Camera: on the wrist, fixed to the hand. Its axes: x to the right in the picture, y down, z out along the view.
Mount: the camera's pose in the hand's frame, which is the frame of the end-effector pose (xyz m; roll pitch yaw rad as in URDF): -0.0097 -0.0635 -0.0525 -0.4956 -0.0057 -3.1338
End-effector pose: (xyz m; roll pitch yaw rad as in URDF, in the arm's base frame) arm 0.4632 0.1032 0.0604 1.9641 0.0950 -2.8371
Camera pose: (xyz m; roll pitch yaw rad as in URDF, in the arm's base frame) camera 0.4977 0.0377 0.0230 -2.4599 -0.0856 0.3068
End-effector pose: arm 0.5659 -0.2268 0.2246 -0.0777 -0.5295 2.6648
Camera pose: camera 0.5830 -0.1598 0.1788 -0.4136 0.5232 -0.4683
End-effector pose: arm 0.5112 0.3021 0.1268 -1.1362 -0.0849 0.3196
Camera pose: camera 0.5225 0.2275 0.1613 0.6405 0.0754 -2.8239
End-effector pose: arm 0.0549 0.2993 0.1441 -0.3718 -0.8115 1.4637
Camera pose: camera 0.1340 0.3029 0.1193 -0.1184 0.8033 -1.6704
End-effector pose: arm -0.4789 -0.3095 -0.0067 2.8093 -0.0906 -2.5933
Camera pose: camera -0.4282 -0.3689 0.0212 2.9778 0.0985 0.5428
